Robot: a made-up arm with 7 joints.
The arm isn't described. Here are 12 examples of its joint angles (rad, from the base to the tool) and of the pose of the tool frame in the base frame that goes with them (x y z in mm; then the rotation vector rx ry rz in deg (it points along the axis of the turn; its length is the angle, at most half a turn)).
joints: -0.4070 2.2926 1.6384 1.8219 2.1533 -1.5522 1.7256
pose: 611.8 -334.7 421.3 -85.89 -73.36 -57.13
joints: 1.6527 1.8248 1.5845 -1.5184 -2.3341 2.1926 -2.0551
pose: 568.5 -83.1 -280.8 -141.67 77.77 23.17
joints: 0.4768 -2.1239 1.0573 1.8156 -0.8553 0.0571 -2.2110
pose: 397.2 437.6 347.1 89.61 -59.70 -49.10
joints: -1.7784 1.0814 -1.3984 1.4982 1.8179 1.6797 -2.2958
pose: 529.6 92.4 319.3 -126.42 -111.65 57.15
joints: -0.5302 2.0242 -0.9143 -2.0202 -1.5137 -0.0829 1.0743
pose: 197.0 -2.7 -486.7 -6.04 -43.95 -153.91
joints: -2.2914 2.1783 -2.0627 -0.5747 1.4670 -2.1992 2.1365
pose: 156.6 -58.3 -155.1 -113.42 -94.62 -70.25
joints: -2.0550 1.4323 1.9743 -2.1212 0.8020 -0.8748 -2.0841
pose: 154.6 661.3 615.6 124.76 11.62 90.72
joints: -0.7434 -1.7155 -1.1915 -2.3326 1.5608 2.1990 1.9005
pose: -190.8 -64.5 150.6 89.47 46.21 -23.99
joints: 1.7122 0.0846 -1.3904 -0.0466 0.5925 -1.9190 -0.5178
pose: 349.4 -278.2 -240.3 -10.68 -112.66 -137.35
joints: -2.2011 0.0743 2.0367 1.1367 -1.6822 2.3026 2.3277
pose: -245.5 41.0 228.5 -52.38 -90.12 -89.74
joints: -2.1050 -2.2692 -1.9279 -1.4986 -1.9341 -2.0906 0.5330
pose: -76.0 483.5 144.8 105.51 84.91 -103.71
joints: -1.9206 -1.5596 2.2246 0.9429 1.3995 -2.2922 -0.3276
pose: -249.8 129.6 -130.6 152.74 43.67 54.43
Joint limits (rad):
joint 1: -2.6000..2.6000
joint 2: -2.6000..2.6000
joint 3: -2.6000..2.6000
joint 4: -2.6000..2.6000
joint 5: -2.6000..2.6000
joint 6: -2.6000..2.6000
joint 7: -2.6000..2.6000
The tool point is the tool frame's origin. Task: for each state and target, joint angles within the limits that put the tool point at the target. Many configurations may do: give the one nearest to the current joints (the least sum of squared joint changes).
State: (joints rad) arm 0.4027 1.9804 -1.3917 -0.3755 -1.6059 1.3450 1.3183
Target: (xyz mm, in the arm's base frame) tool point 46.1 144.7 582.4
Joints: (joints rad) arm 0.5603 2.2006 -1.4498 -0.3447 -1.7449 1.3274 1.4492
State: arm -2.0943 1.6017 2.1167 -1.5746 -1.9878 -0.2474 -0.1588
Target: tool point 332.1 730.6 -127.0
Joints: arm -2.6000 1.6354 2.3101 -1.4393 -1.7514 -0.0360 0.1983
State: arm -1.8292 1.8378 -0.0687 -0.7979 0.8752 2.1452 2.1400
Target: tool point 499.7 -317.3 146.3
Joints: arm -1.9163 2.0539 -0.5467 -0.7645 1.4020 2.3889 1.8452
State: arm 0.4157 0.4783 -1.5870 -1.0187 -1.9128 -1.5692 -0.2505
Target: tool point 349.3 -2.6 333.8
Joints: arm 0.4577 0.4669 -1.7167 -1.0208 -1.8613 -1.6329 -0.2074
